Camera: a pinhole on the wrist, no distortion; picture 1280 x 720 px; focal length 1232.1 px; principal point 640.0 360.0 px. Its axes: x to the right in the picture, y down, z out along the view. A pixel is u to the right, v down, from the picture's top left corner.
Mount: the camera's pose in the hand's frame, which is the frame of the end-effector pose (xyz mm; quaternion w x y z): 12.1 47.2 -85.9 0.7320 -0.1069 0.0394 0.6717
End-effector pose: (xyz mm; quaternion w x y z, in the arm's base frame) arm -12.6 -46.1 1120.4 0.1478 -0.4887 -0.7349 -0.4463
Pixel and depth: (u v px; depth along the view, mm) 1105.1 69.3 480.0
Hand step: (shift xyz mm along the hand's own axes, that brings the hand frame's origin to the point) 100.3 315.9 356.9
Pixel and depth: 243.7 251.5 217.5
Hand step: 5.8 23.1 142.0
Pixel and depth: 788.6 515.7 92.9
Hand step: -6.5 78.5 1.1
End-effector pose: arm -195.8 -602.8 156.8 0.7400 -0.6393 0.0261 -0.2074
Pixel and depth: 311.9 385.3 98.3
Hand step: -0.8 42.4 14.9
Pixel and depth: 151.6 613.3 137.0
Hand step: -32.7 25.1 55.6
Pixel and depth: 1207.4 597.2 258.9
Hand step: -48.3 221.4 137.1
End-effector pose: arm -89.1 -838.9 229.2 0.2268 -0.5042 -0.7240 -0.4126
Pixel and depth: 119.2 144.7 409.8
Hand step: 31.5 -41.2 355.5
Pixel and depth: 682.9 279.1 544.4
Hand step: 2.6 177.0 444.3
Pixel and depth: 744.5 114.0 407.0
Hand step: 61.0 160.0 312.0
